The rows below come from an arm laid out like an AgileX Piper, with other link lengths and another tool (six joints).
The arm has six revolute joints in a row. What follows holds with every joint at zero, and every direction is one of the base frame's. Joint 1 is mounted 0.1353 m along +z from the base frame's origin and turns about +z. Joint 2 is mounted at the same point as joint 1 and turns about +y. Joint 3 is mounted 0.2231 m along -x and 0.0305 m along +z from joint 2 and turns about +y. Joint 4 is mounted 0.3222 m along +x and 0.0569 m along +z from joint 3 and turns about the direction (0.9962, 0, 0.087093). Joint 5 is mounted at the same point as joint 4 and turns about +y. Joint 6 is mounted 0.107 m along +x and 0.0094 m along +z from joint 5 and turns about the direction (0.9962, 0, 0.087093). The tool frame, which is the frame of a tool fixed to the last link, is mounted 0.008 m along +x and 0.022 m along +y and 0.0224 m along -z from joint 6; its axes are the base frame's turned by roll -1.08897, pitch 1.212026 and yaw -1.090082 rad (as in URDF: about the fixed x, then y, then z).
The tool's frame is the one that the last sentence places.
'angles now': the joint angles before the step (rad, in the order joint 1, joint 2, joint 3, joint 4, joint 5, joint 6). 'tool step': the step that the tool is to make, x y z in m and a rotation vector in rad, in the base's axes. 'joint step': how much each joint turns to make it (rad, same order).
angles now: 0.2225 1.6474 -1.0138 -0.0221 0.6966 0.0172
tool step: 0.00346 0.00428 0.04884 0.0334 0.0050 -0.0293
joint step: 0.0000 -0.0674 -0.0822 0.0331 0.1472 0.0143
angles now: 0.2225 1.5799 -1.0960 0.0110 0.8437 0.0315
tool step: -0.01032 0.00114 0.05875 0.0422 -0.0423 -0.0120
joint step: 0.0000 -0.1261 -0.0455 0.0302 0.1209 0.0062
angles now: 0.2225 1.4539 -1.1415 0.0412 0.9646 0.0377
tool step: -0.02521 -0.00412 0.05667 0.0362 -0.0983 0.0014
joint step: 0.0000 -0.1778 0.0055 0.0133 0.0685 0.0000
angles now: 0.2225 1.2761 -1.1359 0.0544 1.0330 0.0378
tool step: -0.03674 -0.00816 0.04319 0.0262 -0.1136 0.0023
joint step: 0.0000 -0.2043 0.0491 0.0006 0.0387 -0.0002
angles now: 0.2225 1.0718 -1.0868 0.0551 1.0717 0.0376
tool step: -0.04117 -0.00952 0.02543 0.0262 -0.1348 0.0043
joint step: 0.0000 -0.2261 0.0946 -0.0005 -0.0055 -0.0060
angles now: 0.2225 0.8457 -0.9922 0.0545 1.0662 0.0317
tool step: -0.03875 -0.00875 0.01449 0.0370 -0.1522 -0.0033
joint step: 0.0000 -0.2294 0.1065 0.0002 -0.0339 0.0024
